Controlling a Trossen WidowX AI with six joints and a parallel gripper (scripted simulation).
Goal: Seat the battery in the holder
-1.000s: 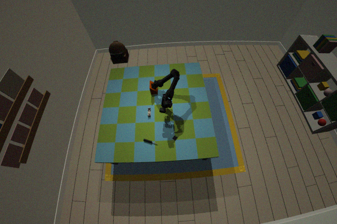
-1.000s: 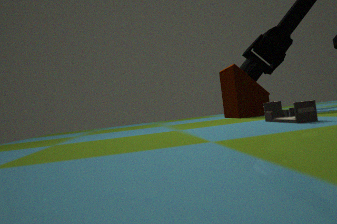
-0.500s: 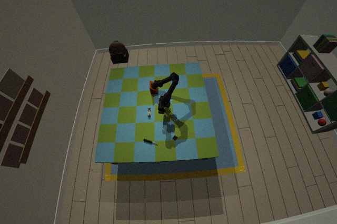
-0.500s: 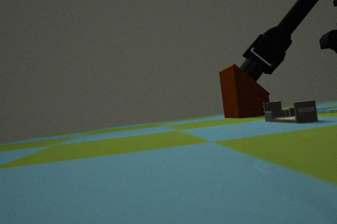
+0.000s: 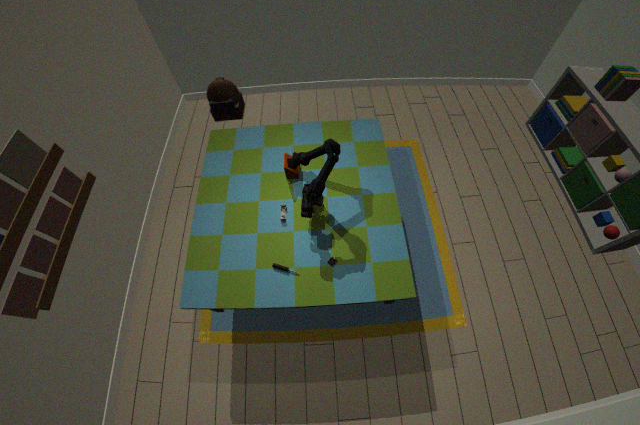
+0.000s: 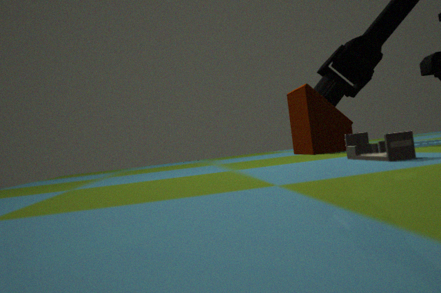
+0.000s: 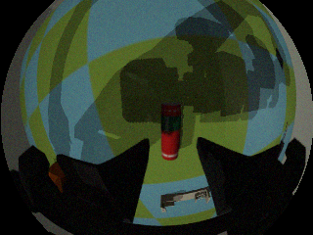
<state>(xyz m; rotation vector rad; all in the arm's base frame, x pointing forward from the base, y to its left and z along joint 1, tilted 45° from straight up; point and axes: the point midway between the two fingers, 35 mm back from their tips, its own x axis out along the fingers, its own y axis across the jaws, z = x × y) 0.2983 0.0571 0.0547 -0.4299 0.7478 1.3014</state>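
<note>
Now: gripper tip 2 cm above the battery. Round my gripper tip: dark block (33 cm ahead, 9 cm to the left, 3 cm below); screwdriver (35 cm ahead, 17 cm to the right, 2 cm below).
</note>
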